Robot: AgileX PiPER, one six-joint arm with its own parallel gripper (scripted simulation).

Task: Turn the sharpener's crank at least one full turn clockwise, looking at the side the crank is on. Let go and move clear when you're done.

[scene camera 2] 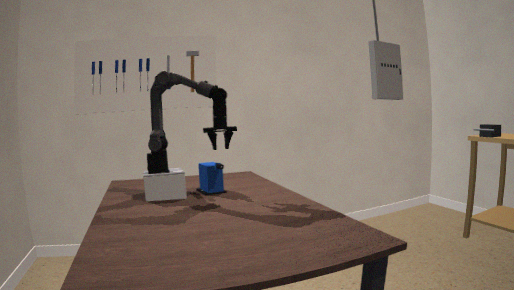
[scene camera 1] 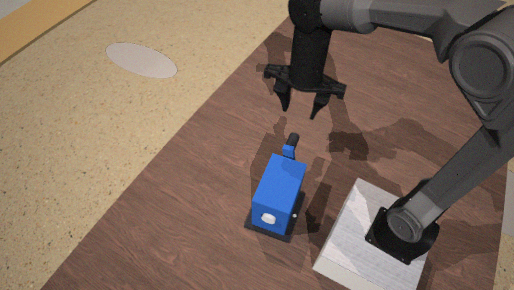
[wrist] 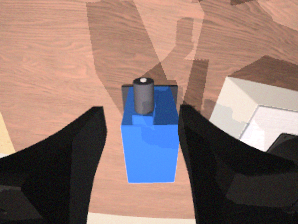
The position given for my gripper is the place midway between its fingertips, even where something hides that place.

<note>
I see my gripper (scene camera 1: 299, 112) and a blue sharpener (scene camera 1: 273, 199).
My gripper shows as well in the wrist view (wrist: 141, 118). The blue sharpener shows as well in scene camera 2 (scene camera 2: 208, 185) and in the wrist view (wrist: 151, 152).
</note>
